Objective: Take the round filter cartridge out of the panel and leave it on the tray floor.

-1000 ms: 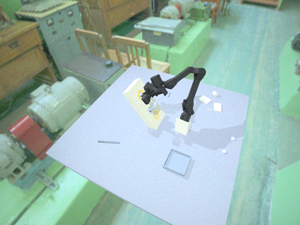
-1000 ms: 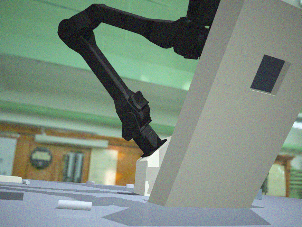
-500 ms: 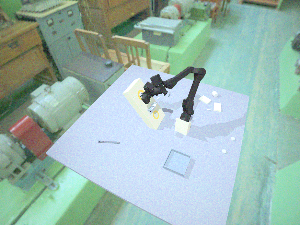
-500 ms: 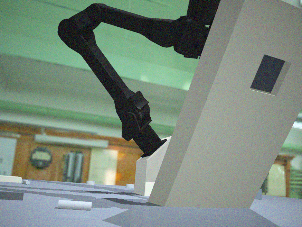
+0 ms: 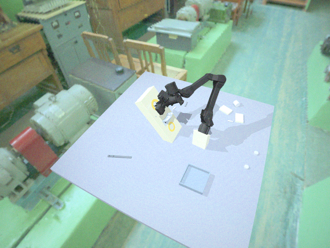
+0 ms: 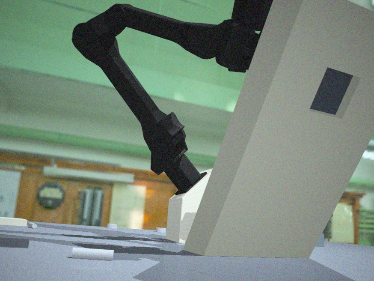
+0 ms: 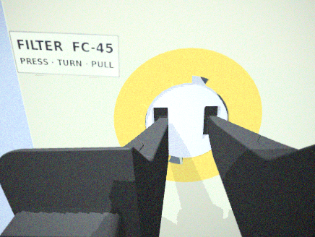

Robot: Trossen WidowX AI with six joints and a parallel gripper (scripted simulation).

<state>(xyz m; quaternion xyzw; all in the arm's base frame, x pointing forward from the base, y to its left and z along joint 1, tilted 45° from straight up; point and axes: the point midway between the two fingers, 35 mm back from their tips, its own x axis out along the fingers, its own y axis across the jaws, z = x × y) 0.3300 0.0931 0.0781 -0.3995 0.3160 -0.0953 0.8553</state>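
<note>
The round filter cartridge is 20 mm ahead of my gripper tip and 10 mm below it. The rest, counted from my gripper tip: cream service panel 90 mm below, 30 mm behind; then tray 420 mm behind, 270 mm to the left, 230 mm below.
</note>
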